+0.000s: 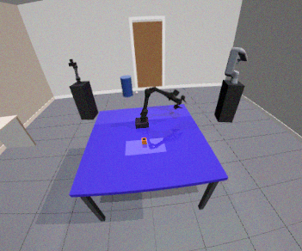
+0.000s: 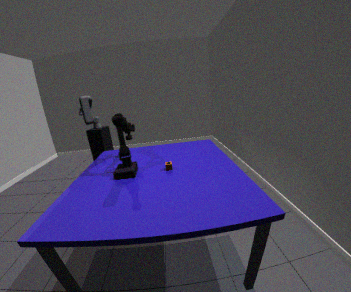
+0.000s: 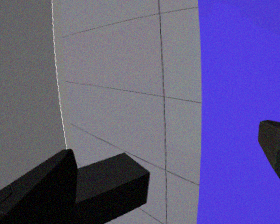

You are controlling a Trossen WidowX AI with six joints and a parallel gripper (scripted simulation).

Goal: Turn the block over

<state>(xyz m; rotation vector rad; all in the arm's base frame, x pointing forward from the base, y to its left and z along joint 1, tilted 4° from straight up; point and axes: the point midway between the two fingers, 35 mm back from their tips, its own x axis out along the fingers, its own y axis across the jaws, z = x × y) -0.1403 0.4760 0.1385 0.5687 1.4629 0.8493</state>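
Now: gripper tip 47 cm short of the orange block, 45 cm to the left of it and 16 cm above it.
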